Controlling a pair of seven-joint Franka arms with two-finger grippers.
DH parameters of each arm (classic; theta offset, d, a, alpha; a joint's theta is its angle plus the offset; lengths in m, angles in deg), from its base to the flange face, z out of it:
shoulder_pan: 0 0.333 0 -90
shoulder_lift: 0 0 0 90
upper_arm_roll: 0 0.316 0.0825 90
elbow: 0 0 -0.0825 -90
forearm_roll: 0 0.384 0 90
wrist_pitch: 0 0 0.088 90
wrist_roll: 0 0.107 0 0
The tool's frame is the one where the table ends.
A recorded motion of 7 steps. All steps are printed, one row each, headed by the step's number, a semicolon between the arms.
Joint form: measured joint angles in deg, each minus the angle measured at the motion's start. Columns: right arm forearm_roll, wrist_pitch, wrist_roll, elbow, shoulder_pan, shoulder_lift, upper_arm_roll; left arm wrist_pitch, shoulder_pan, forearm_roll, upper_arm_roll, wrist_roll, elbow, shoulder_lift.
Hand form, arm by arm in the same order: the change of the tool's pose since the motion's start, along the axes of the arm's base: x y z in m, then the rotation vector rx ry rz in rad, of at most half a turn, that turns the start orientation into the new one. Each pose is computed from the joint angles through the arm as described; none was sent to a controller.
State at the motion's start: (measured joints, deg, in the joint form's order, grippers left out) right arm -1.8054 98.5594 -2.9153 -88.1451 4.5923 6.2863 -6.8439; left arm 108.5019 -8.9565 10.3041 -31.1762 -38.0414 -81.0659 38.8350
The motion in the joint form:
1: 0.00 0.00 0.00 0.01 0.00 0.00 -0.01; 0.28 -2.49 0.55 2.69 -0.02 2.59 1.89
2: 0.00 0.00 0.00 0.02 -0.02 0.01 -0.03; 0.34 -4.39 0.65 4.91 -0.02 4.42 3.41
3: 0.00 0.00 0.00 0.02 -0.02 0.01 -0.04; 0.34 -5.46 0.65 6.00 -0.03 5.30 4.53
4: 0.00 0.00 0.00 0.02 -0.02 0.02 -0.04; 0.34 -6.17 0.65 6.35 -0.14 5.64 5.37
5: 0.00 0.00 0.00 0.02 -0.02 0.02 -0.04; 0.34 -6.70 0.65 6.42 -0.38 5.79 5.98
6: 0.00 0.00 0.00 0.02 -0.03 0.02 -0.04; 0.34 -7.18 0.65 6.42 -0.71 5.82 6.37
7: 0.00 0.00 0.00 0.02 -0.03 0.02 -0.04; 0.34 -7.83 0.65 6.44 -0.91 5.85 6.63
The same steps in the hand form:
1: 0.0000 -0.0001 0.0001 0.0000 -0.0002 -0.0002; 0.0094 -0.0038 -0.0100 0.0149 -0.0181 0.0042
2: 0.0000 -0.0005 0.0001 -0.0001 -0.0002 -0.0009; 0.0157 -0.0058 -0.0202 0.0294 -0.0249 0.0091
3: 0.0000 -0.0006 0.0001 -0.0001 -0.0002 -0.0010; 0.0173 -0.0083 -0.0299 0.0386 -0.0213 0.0089
4: 0.0001 -0.0006 0.0000 -0.0001 0.0000 -0.0010; 0.0152 -0.0129 -0.0384 0.0437 -0.0130 0.0044
5: 0.0001 -0.0006 0.0000 -0.0001 0.0000 -0.0010; 0.0121 -0.0179 -0.0447 0.0467 -0.0051 0.0007
6: 0.0001 -0.0007 0.0000 -0.0001 0.0000 -0.0012; 0.0086 -0.0228 -0.0492 0.0493 0.0011 -0.0020
7: 0.0001 -0.0007 0.0000 -0.0001 0.0000 -0.0012; 0.0040 -0.0294 -0.0522 0.0512 0.0048 -0.0097

